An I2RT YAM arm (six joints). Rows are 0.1 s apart.
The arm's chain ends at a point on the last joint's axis. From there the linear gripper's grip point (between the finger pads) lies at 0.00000 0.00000 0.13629 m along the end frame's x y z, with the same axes.
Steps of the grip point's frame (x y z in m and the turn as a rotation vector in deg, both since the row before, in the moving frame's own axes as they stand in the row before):
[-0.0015 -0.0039 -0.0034 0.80 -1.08 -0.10]
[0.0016 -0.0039 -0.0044 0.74 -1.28 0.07]
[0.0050 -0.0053 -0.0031 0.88 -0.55 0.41]
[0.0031 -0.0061 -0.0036 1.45 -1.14 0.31]
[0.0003 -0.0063 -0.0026 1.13 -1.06 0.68]
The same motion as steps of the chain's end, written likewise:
[0.0011 -0.0020 -0.0034 0.80 -1.08 -0.10]
[0.0046 -0.0021 -0.0044 0.74 -1.28 0.07]
[0.0063 -0.0032 -0.0031 0.88 -0.55 0.41]
[0.0058 -0.0026 -0.0035 1.45 -1.14 0.31]
[0.0028 -0.0036 -0.0026 1.13 -1.06 0.68]

